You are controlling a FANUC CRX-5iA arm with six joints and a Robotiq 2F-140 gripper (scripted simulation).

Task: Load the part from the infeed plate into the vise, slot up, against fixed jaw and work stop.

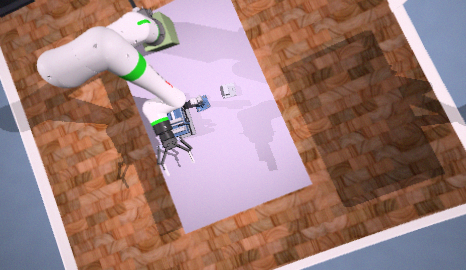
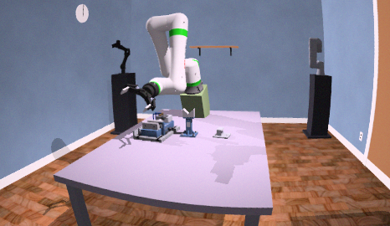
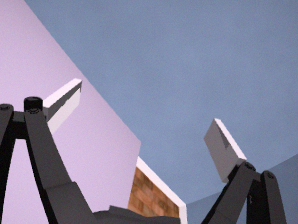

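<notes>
Now: the part 39 cm to the left of my hand, 34 cm behind it and 24 cm below it. The rest, counted from my hand: air cylinder rod: 33 cm behind, 19 cm below, 1 cm to the left.
</notes>
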